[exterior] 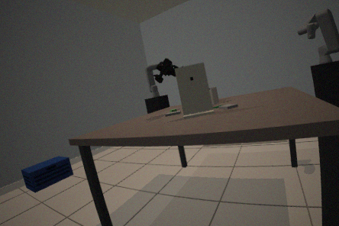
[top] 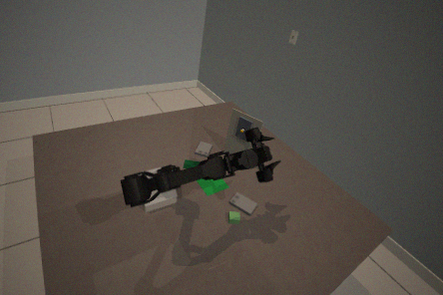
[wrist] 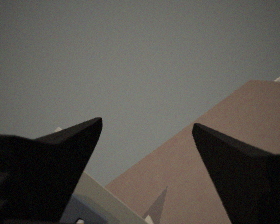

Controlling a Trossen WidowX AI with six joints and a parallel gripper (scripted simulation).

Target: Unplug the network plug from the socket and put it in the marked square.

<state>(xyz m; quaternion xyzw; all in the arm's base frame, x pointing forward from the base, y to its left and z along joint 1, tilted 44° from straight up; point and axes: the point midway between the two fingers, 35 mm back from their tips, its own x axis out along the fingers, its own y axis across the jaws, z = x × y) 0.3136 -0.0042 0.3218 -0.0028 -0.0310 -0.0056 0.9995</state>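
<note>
My gripper tip is 90 mm short of the network plug, 300 mm to the right of it and 120 mm above it. The rest, counted from my gripper tip: green marked square (100 mm behind, 210 mm to the left, 330 mm below); then grey panel (110 mm ahead, 310 mm to the left, 200 mm below); then green cube (120 mm behind, 320 mm below).
</note>
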